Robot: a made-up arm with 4 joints. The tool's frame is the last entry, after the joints. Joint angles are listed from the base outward.
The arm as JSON. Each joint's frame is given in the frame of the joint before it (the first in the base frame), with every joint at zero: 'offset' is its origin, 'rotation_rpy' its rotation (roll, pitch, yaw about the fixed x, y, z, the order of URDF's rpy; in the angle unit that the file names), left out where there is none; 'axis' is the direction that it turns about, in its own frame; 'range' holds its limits. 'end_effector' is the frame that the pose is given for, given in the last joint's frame.
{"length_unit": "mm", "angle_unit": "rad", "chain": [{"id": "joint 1", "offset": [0.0, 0.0, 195.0], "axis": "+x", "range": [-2.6, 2.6]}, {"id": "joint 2", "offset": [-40.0, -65.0, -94.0], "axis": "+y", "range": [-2.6, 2.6]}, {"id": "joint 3", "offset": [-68.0, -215.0, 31.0], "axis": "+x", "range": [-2.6, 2.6]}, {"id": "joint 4", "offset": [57.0, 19.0, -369.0], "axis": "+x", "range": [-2.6, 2.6]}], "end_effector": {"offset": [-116.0, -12.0, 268.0]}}
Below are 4 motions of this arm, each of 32 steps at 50 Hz.
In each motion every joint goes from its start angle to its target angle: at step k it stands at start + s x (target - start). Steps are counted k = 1, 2, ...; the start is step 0. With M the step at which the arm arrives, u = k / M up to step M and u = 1 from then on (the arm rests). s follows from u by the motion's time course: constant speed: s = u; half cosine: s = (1 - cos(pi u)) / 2; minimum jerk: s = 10 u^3 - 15 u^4 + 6 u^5.
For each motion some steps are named. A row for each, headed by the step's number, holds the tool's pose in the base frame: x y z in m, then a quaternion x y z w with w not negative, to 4 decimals.
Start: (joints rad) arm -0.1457 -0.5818 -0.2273 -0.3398
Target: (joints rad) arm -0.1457 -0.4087 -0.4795 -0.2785
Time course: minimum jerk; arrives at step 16
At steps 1, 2, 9, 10, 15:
1: -0.0910 -0.2446 -0.0193 -0.3345 -0.2803 -0.0600 0.8978
2: -0.0913 -0.2453 -0.0192 -0.3358 -0.2791 -0.0601 0.8976
9: -0.1057 -0.2728 -0.0115 -0.3920 -0.2269 -0.0627 0.8893
10: -0.1085 -0.2777 -0.0094 -0.4022 -0.2174 -0.0625 0.8872
15: -0.1158 -0.2896 -0.0034 -0.4273 -0.1937 -0.0612 0.8810

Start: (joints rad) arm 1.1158 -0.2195 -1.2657 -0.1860
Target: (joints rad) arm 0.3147 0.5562 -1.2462 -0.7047
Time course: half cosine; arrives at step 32
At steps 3, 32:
3: -0.1529 -0.0079 -0.2064 -0.1800 -0.0290 -0.0970 0.9784
32: -0.2497 -0.2931 -0.1011 -0.7018 0.1164 0.2486 0.6573

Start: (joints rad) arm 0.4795 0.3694 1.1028 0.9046
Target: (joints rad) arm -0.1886 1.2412 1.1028 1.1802
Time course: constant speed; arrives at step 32
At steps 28, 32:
28: -0.3618 -0.1535 0.1059 0.7411 0.2059 -0.4953 0.4039
32: -0.3675 -0.1482 0.1502 0.7045 0.1912 -0.5492 0.4068

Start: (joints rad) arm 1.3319 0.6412 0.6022 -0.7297
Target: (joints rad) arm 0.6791 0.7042 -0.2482 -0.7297
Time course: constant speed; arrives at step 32
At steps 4, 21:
4: -0.1539 0.0205 0.1489 0.4612 0.2350 0.2155 0.8280
21: -0.2153 0.0329 0.0617 0.1025 0.2345 0.2388 0.9367

